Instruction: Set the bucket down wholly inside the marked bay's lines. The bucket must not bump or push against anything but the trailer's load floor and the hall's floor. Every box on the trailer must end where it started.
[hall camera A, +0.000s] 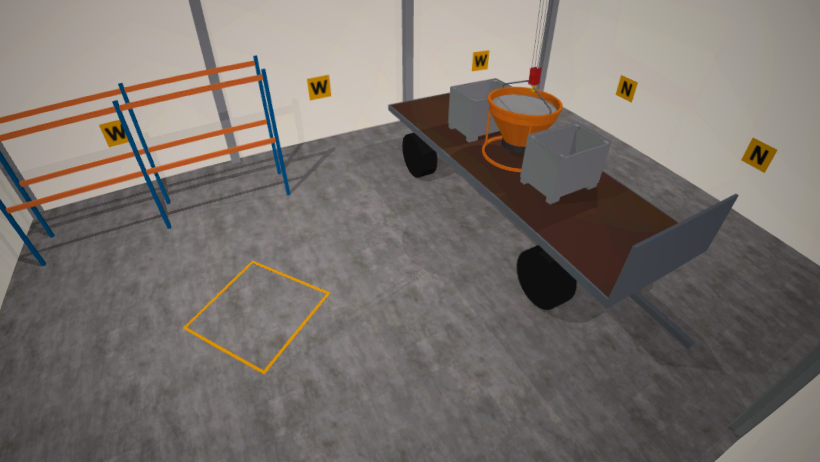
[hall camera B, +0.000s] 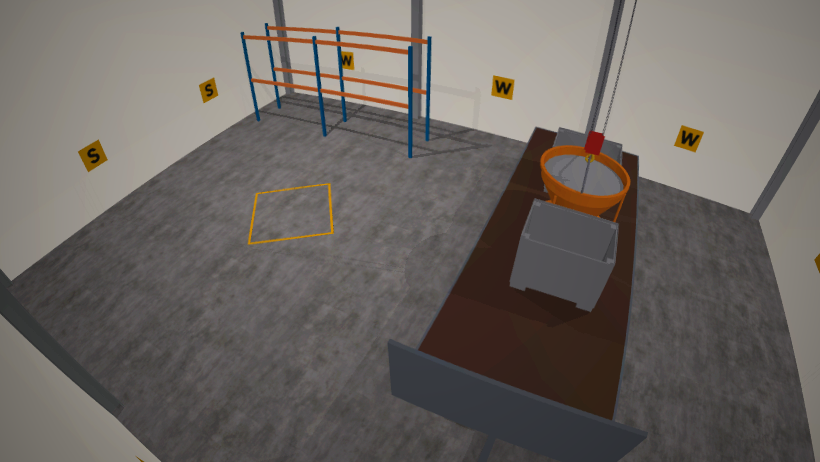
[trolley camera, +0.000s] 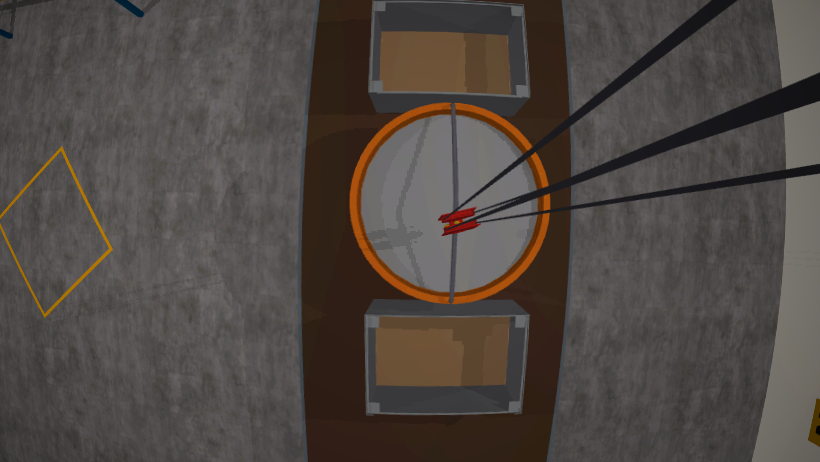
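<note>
The orange bucket (hall camera A: 519, 129) (hall camera B: 580, 202) (trolley camera: 354, 202) stands upright on the trailer's brown load floor (hall camera A: 619, 232) (hall camera B: 516, 344) (trolley camera: 332, 373). My gripper, the hook (hall camera A: 533, 88) (hall camera B: 589, 158) (trolley camera: 457, 222) under the red block, is above the bucket and shut on its grey bail, which runs up from the rim. One grey box (hall camera A: 539, 166) (hall camera B: 562, 275) (trolley camera: 441, 350) stands on the headboard side, another box (hall camera A: 467, 109) (hall camera B: 611, 150) (trolley camera: 441, 63) on the other side, both close to the bucket. The marked bay (hall camera A: 290, 277) (hall camera B: 290, 238) (trolley camera: 86, 198) is outlined in yellow on the hall floor.
A blue and orange rack (hall camera A: 276, 132) (hall camera B: 410, 103) stands by the W wall beyond the bay. The trailer's grey headboard (hall camera A: 677, 246) (hall camera B: 504, 396) rises at its near end. The N wall (hall camera A: 700, 86) is behind the trailer in hall camera A.
</note>
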